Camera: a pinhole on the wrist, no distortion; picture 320 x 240 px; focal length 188.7 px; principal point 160.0 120.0 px. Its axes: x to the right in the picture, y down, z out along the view. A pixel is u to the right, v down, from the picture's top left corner.
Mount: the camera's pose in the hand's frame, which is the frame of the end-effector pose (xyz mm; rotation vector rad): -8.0 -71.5 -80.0 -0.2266 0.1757 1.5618
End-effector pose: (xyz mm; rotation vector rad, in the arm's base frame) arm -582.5 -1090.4 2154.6 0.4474 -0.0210 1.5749
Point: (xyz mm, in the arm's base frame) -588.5 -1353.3 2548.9
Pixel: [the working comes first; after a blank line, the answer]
In the camera's frame: 59.3 110.3 553.3

180 158
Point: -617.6 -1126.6 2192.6
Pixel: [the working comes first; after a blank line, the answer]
In the camera's frame: 84.3 11.7 142.4

272 135
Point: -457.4 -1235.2 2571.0
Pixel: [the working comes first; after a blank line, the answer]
In the camera's frame: -70.0 -10.8 537.8

135 116
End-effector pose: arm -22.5 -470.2 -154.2 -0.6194 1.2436 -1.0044
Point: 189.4 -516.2 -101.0
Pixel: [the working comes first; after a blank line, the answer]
In the camera's frame: -13.8 -34.4 308.2

152 99
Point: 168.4 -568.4 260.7
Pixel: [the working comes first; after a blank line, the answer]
In the camera's frame: -357.6 91.0 301.6

outside the picture
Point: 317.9 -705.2 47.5
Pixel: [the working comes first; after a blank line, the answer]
In the camera's frame: -230.3 -135.8 439.0

61 62
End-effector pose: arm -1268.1 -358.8 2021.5 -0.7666 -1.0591 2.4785
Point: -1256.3 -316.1 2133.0
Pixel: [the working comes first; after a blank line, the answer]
In the camera's frame: -68.1 15.2 100.0

32 149
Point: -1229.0 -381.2 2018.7
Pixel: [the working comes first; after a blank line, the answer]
In the camera's frame: 64.8 30.7 87.9

299 186
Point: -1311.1 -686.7 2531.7
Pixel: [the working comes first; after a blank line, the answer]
In the camera's frame: -230.2 277.4 552.0

81 215
